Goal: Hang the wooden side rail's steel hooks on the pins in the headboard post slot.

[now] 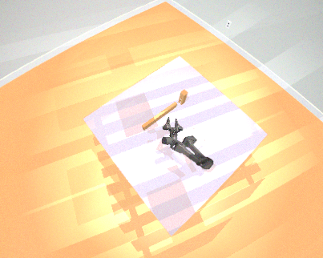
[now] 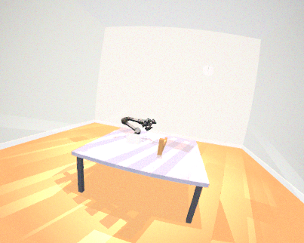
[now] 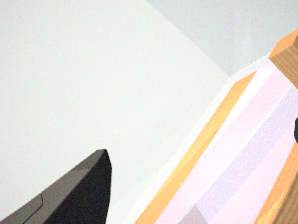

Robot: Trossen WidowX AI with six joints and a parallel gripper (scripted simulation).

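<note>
My gripper tip is now 140 mm short of the wooden headboard post, 290 mm to the left of it and 170 mm above it.
</note>
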